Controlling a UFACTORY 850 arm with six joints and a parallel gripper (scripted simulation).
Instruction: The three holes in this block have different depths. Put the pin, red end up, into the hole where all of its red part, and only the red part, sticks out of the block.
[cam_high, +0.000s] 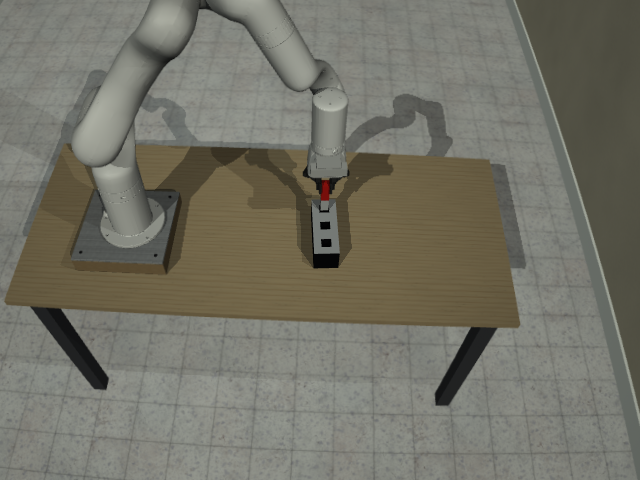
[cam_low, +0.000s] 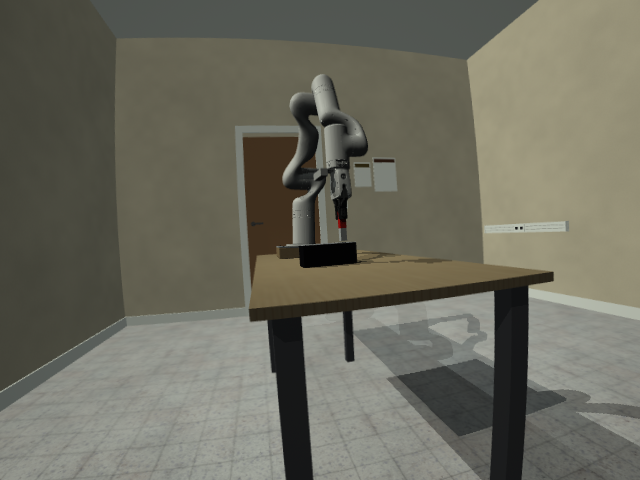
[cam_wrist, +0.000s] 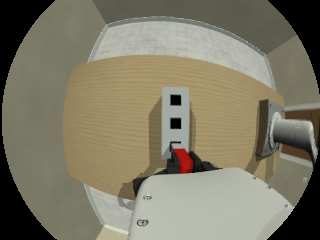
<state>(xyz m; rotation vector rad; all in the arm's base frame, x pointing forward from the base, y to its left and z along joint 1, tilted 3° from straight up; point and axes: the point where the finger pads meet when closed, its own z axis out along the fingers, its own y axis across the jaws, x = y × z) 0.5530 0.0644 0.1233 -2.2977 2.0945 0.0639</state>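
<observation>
Right now my hand is 20 mm above the pin. From my hand the other things lie so: black block 10 mm ahead, 60 mm to the right, 140 mm below.
</observation>
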